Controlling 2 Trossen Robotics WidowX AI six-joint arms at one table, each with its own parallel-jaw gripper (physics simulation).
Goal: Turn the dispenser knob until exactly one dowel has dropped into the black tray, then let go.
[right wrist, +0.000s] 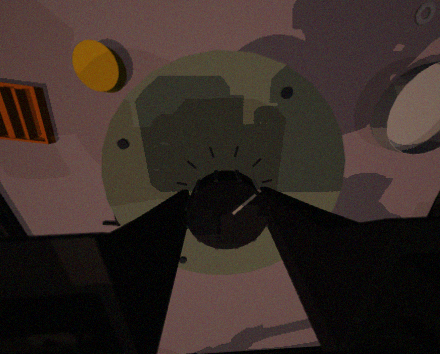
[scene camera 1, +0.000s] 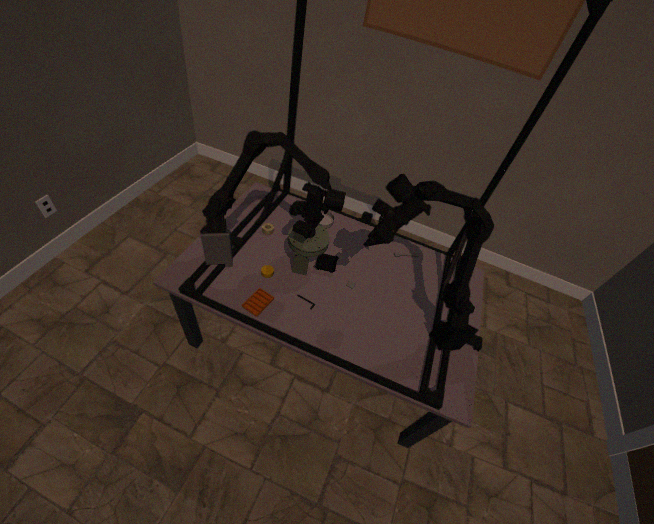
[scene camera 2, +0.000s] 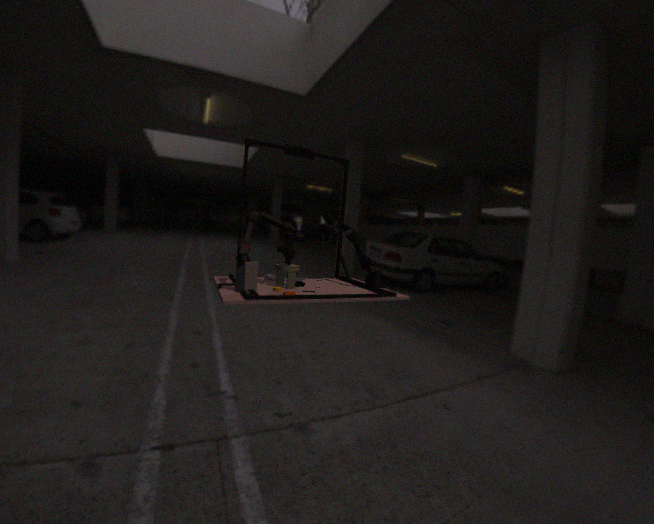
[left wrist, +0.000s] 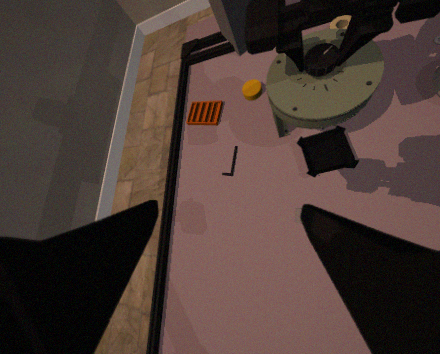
Scene:
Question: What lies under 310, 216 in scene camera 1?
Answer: The right gripper.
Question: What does the orange ribbed block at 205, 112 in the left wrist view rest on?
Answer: The table.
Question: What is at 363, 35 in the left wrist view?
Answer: The right gripper.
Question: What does the round dish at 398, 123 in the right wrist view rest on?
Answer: The table.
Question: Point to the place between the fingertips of the left gripper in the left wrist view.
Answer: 230, 209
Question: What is the left gripper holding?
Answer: Nothing.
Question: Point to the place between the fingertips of the right gripper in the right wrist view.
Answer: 224, 194

